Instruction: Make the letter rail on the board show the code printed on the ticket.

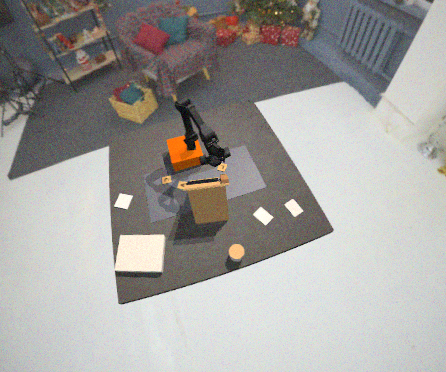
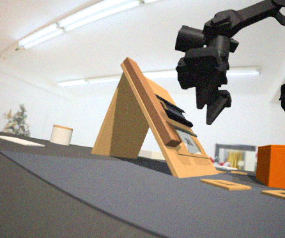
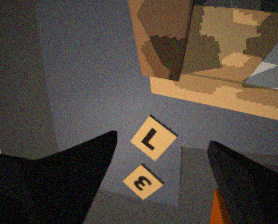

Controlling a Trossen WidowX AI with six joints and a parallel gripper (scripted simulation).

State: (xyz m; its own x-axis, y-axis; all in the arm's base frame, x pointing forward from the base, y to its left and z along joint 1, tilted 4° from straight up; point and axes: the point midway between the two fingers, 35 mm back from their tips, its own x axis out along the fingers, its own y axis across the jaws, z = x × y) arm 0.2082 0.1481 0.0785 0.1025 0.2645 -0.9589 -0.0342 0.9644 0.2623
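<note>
The white ticket is 110 mm to the right of my gripper tip, 70 mm ahead of it and 40 mm below it. Round my gripper tip: small cylinder (550 mm ahead, 90 mm below).
</note>
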